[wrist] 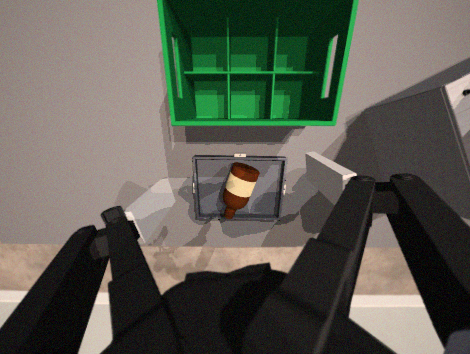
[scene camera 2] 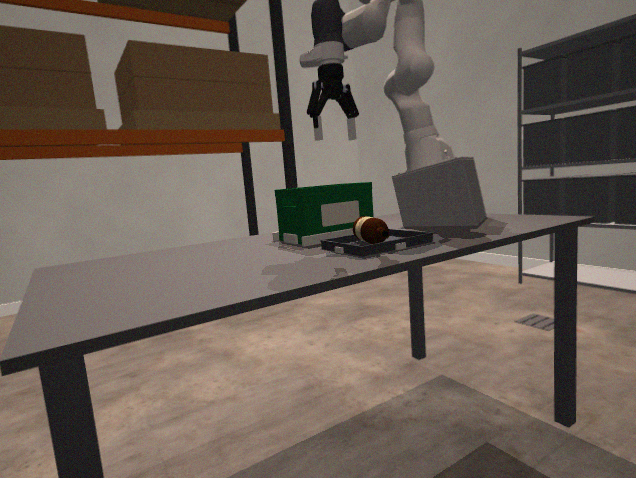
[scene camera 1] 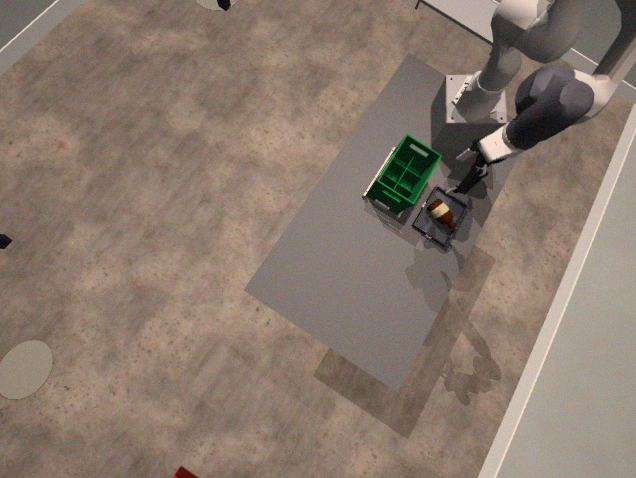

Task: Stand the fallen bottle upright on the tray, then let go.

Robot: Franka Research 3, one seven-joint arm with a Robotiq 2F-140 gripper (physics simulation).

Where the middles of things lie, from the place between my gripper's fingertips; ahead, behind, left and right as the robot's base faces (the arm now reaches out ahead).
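Labels:
My gripper, counted from the brown bottle (scene camera 2: 372, 230): 27 cm above, 2 cm short of it, 14 cm to the right.

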